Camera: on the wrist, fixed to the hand. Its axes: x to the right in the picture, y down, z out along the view.
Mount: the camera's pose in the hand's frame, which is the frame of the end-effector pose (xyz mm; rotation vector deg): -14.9 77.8 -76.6 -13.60 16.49 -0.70
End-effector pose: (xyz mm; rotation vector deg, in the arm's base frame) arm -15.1 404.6 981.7 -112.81 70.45 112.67
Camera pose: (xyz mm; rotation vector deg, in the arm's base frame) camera 2.5 314.5 1042.7 126.00 -55.42 -100.90
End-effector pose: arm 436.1 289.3 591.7 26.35 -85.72 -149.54
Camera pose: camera 468.8 189.6 625.3 44.59 -62.13 -146.13
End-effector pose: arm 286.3 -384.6 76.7 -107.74 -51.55 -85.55
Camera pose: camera 300.1 -493.9 76.7 -100.67 -35.75 -108.19
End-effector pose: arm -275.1 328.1 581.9 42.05 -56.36 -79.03
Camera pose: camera -170.9 340.3 615.5 42.09 -33.22 -76.17
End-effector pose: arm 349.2 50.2 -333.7 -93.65 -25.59 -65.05
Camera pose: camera 365.9 -44.3 -388.0 -93.70 -7.99 -83.14
